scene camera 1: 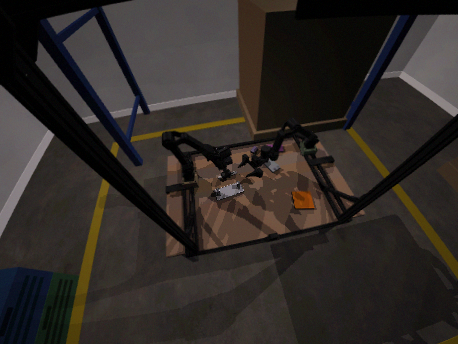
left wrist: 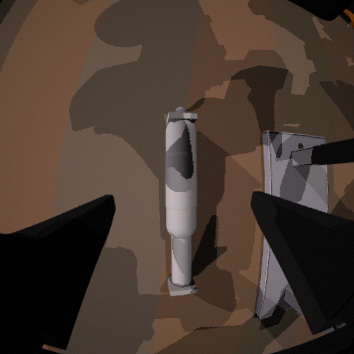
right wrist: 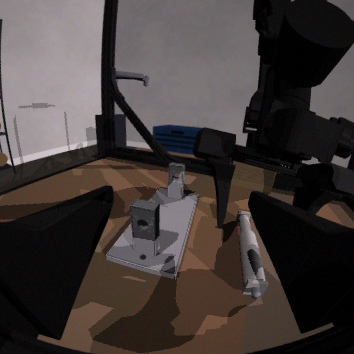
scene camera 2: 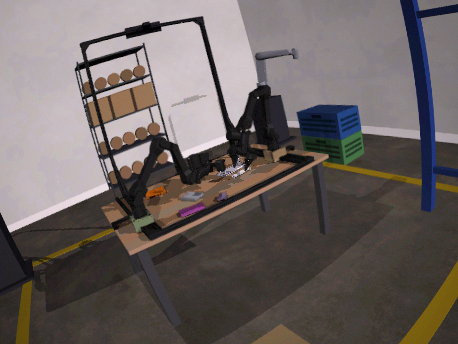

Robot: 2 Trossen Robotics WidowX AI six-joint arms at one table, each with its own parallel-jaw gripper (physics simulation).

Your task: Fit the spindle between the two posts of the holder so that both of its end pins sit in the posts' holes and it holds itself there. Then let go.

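Places are measured from the left arm's base along level axes (x ahead, y left, z up), in metres.
Where they show: left gripper, fingertip midpoint: (left wrist: 183,200) (right wrist: 254,235) (scene camera 2: 239,169); right gripper, fingertip midpoint: (scene camera 1: 241,171) (right wrist: 182,195) (scene camera 2: 218,160); left arm's base at its link origin: (scene camera 1: 189,177) (scene camera 2: 274,148); right arm's base at its link origin: (scene camera 1: 309,145) (scene camera 2: 140,215).
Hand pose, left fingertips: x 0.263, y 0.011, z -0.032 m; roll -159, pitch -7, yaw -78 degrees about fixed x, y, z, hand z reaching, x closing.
Each offset is from my left fingertips to the top centre of the thing.
The white spindle @(0.006 m back, 0.003 m right, 0.008 m down) (left wrist: 181,190) (right wrist: 249,252) lies on the table beside the holder, roughly parallel to its long side. A square flange shows at each end, and a small pin at one end. The light grey holder @(0.012 m back, 0.126 m right, 0.023 m down) (scene camera 1: 230,191) (left wrist: 295,187) (right wrist: 176,225) stands on its flat base; its two upright posts with holes show in the right wrist view, with nothing between them. My left gripper (left wrist: 183,200) (scene camera 1: 226,174) is open and empty above the spindle, with a finger to each side in its wrist view. My right gripper (right wrist: 182,195) (scene camera 1: 250,168) is open and empty, facing the holder and spindle.
An orange block @(0.446 m ahead, 0.268 m right, 0.022 m down) (scene camera 1: 303,200) (scene camera 2: 156,192) lies away from the holder. A grey block @(0.322 m ahead, 0.030 m left, 0.017 m down) (scene camera 1: 272,165) (scene camera 2: 191,196), a magenta block @(0.392 m ahead, 0.188 m left, 0.022 m down) (scene camera 2: 192,210) and a small purple piece @(0.228 m ahead, 0.198 m left, 0.017 m down) (scene camera 2: 222,196) lie near the right arm. Black frame rails run along the table edges.
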